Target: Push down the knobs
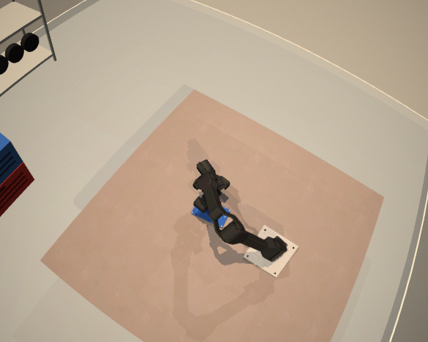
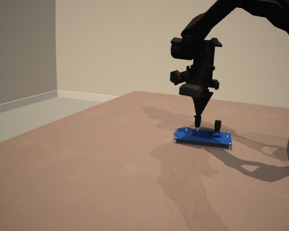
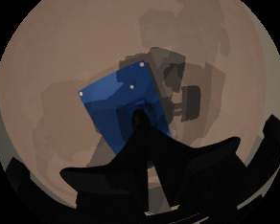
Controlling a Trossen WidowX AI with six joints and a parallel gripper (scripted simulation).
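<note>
Now: the black knob 1 cm below my gripper tip.
</note>
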